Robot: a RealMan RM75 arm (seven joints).
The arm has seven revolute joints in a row. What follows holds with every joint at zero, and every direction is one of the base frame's. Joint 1 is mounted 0.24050 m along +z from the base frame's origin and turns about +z. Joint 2 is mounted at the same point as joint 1 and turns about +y. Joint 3 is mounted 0.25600 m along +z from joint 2 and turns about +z. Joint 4 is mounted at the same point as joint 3 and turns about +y. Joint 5 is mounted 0.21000 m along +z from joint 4 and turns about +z. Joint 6 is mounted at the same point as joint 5 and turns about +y. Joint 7 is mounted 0.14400 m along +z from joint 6 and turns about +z. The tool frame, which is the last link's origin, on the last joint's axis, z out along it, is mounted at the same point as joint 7; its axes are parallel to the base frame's.
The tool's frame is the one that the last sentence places.
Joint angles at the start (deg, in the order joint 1, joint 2, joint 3, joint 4, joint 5, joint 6, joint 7): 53.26, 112.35, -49.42, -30.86, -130.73, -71.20, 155.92
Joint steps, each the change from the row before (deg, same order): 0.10, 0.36, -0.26, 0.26, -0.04, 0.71, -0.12; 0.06, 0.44, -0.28, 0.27, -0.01, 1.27, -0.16; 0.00, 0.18, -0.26, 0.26, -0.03, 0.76, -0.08; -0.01, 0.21, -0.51, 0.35, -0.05, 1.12, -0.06
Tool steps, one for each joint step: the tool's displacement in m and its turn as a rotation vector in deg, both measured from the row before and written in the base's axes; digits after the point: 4 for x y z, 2 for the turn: -0.0004, -0.0001, -0.0037, 0.06, -0.18, 0.08; 0.0000, 0.0007, -0.0039, 0.53, -0.27, 0.03; 0.0008, 0.0002, -0.0021, 0.26, -0.29, -0.06; 0.0014, 0.0004, -0.0028, 0.38, -0.55, -0.07
